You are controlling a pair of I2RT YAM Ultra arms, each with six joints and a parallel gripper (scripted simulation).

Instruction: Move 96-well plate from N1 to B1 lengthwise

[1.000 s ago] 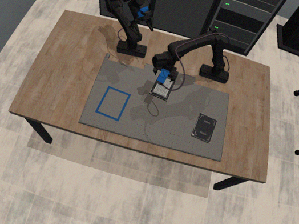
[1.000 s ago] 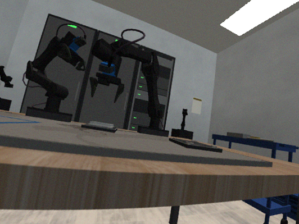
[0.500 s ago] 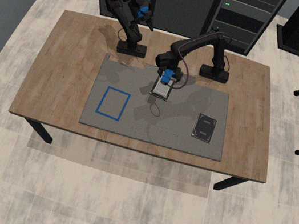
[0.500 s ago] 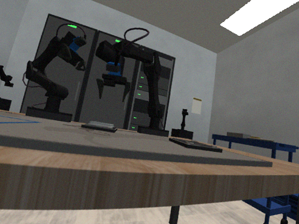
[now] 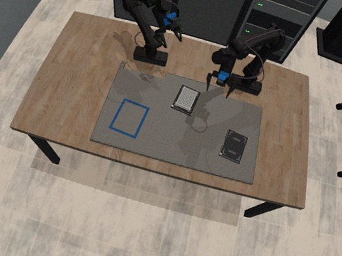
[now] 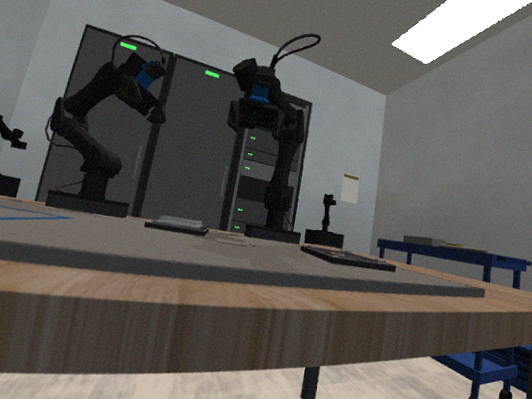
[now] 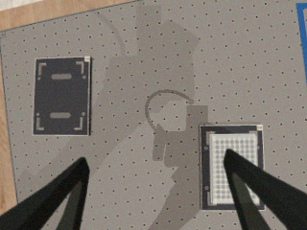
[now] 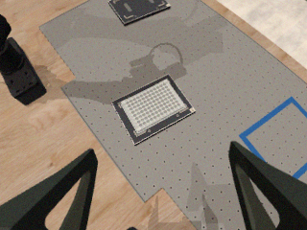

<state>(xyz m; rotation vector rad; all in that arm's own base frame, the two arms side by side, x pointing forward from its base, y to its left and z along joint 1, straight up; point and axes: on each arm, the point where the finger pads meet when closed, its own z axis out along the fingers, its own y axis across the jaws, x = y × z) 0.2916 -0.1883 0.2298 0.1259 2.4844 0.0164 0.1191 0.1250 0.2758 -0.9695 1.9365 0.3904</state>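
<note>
Now: the white 96-well plate 29 cm below my right hand, 14 cm to the left of it and 11 cm ahead of it.
</note>
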